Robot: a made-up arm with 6 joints. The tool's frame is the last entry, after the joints.
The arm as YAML. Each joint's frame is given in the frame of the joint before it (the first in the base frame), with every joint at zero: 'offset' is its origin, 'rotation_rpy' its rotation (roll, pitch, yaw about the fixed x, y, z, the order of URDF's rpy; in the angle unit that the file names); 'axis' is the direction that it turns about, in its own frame. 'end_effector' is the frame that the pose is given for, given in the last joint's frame.
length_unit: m
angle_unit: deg
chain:
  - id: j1
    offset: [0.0, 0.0, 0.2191]
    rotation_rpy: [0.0, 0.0, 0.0]
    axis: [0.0, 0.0, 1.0]
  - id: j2
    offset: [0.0, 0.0, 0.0]
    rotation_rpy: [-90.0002, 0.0, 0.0]
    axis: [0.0, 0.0, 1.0]
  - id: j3
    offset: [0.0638, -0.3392, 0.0]
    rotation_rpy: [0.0, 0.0, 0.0]
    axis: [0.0, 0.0, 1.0]
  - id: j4
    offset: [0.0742, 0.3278, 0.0]
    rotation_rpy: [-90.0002, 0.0, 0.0]
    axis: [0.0, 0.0, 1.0]
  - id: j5
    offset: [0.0, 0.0, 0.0]
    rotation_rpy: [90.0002, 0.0, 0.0]
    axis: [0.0, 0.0, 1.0]
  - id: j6
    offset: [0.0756, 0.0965, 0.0]
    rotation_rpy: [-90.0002, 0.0, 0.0]
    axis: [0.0, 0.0, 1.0]
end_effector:
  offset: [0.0, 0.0, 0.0]
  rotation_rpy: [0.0, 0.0, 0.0]
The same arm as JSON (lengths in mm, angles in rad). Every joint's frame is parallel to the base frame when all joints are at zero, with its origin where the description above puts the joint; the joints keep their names.
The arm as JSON. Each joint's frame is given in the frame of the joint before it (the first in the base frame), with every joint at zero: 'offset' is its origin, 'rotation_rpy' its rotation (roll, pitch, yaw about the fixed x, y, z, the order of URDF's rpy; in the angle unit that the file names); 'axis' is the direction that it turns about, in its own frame. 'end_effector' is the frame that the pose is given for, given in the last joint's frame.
{
  "length_unit": "mm",
  "angle_unit": "rad",
  "chain": [
    {
      "id": "j1",
      "offset": [
        0.0,
        0.0,
        219.1
      ],
      "rotation_rpy": [
        0.0,
        0.0,
        0.0
      ],
      "axis": [
        0.0,
        0.0,
        1.0
      ]
    },
    {
      "id": "j2",
      "offset": [
        0.0,
        0.0,
        0.0
      ],
      "rotation_rpy": [
        0.0,
        0.0,
        0.0
      ],
      "axis": [
        0.0,
        1.0,
        0.0
      ]
    },
    {
      "id": "j3",
      "offset": [
        63.8,
        0.0,
        339.2
      ],
      "rotation_rpy": [
        0.0,
        0.0,
        0.0
      ],
      "axis": [
        0.0,
        1.0,
        0.0
      ]
    },
    {
      "id": "j4",
      "offset": [
        74.2,
        0.0,
        -327.8
      ],
      "rotation_rpy": [
        0.0,
        0.0,
        0.0
      ],
      "axis": [
        0.0,
        0.0,
        -1.0
      ]
    },
    {
      "id": "j5",
      "offset": [
        0.0,
        0.0,
        0.0
      ],
      "rotation_rpy": [
        0.0,
        0.0,
        0.0
      ],
      "axis": [
        0.0,
        1.0,
        0.0
      ]
    },
    {
      "id": "j6",
      "offset": [
        75.6,
        0.0,
        -96.5
      ],
      "rotation_rpy": [
        0.0,
        0.0,
        0.0
      ],
      "axis": [
        0.0,
        0.0,
        -1.0
      ]
    }
  ],
  "end_effector": {
    "offset": [
      0.0,
      0.0,
      0.0
    ],
    "rotation_rpy": [
      3.1416,
      0.0,
      0.0
    ]
  }
}

